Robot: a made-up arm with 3 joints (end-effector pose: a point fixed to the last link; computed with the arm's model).
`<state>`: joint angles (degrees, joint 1 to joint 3).
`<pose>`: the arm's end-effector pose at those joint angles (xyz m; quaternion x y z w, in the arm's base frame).
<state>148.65 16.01 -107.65</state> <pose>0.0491 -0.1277 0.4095 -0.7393 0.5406 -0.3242 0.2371</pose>
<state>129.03 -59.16 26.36</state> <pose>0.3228 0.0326 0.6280 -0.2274 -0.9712 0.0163 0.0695</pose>
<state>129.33 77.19 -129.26</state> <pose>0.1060 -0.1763 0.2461 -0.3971 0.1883 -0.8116 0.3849</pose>
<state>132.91 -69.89 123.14</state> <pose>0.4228 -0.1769 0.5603 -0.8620 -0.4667 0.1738 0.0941</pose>
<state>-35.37 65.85 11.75</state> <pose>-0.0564 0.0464 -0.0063 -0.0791 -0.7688 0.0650 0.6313</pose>
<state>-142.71 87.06 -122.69</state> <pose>0.0353 -0.1625 0.0493 -0.7960 0.4350 -0.3693 0.2018</pose>
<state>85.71 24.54 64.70</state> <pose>-0.2704 -0.0381 0.5549 0.2723 0.4298 0.4606 0.7273</pose>
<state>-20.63 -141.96 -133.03</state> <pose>-0.5174 -0.1837 0.1123 -0.7996 0.3474 -0.4493 0.1952</pose>
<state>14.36 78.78 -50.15</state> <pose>-0.0949 0.0058 0.2671 0.2259 -0.4828 -0.3586 0.7664</pose>
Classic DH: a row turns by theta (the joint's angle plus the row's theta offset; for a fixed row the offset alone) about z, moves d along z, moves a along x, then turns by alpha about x. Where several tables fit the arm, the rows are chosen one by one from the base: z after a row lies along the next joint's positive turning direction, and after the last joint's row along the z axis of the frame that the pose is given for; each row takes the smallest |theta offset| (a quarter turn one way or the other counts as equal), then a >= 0, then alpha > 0; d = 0 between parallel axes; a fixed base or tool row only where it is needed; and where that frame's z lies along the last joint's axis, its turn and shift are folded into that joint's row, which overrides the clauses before.
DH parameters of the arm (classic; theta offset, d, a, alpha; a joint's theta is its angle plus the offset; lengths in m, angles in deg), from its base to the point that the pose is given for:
base (fixed): 0 0.196 0 -90
joint 1: 0.36 0 -0.321 180
joint 2: 0.36 0.092 -0.021 -90
joint 3: -86.8 0 -0.1432 0
tool (fixed): 86.8 -0.199 0 0

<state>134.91 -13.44 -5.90</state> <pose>0.1358 0.0510 0.5988 -0.0495 0.9608 -0.0140 0.2723</pose>
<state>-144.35 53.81 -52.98</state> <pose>0.1137 0.0005 0.1688 -0.4405 0.8838 -0.0704 0.1412</pose>
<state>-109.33 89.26 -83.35</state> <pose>-0.0729 -0.0675 0.0428 -0.6562 0.7371 -0.1074 0.1206</pose>
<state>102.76 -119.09 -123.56</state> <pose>0.1292 -0.1644 0.7253 0.8230 -0.4417 -0.3147 0.1689</pose>
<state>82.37 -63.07 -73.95</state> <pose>-0.2475 -0.0448 0.6135 -0.5743 0.7628 -0.1787 0.2373</pose>
